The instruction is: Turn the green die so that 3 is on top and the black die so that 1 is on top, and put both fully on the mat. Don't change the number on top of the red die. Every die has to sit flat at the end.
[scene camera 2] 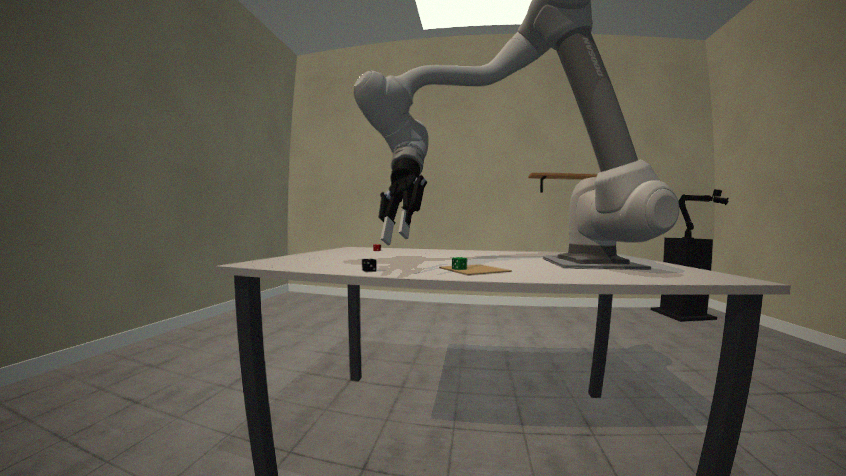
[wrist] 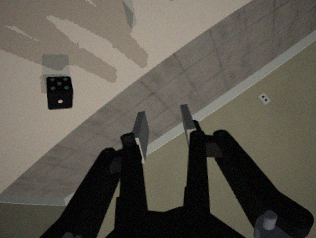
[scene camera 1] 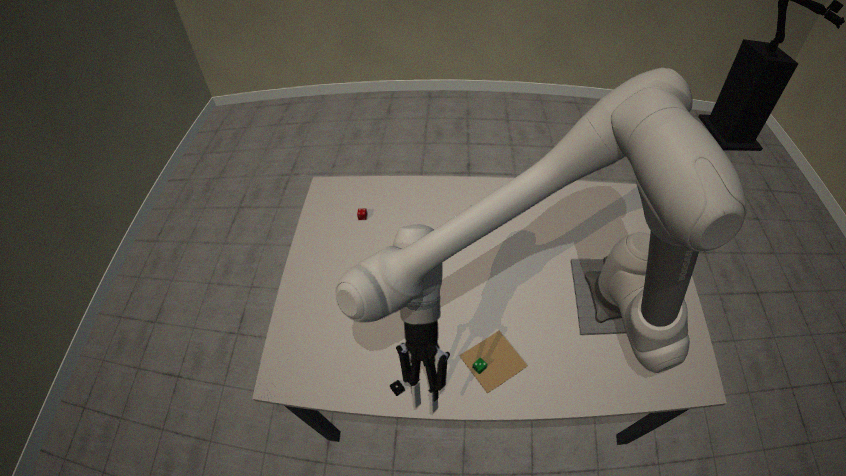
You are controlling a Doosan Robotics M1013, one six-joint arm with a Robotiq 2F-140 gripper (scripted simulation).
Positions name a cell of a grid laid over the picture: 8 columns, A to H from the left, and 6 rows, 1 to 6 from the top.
Observation:
In view: the gripper (scene camera 1: E6), a black die (wrist: B3) and a tan mat (scene camera 1: E5).
The gripper shows as well in scene camera 2 (scene camera 2: D4) and in the wrist view (wrist: E3). The wrist view does not show the tan mat: it is out of frame.

